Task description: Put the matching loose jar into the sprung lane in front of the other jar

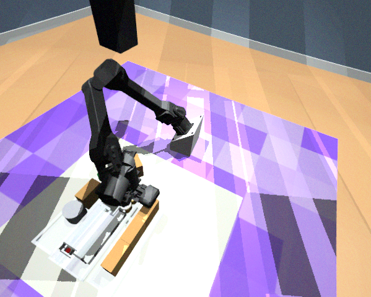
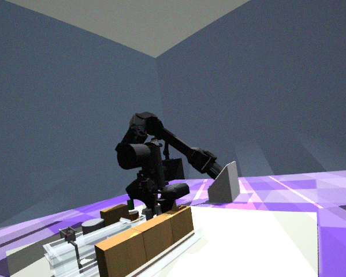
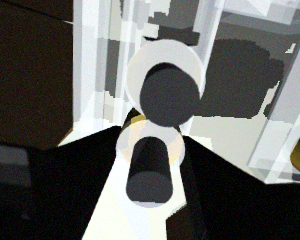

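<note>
My gripper tip is now 140 mm short of the lane, 20 mm to the left of it and 10 mm above it. From my gripper tip the other things lie so: grey cylinder (140 mm ahead, 120 mm to the right); then red mark (220 mm ahead, 30 mm to the right, 40 mm above).
</note>
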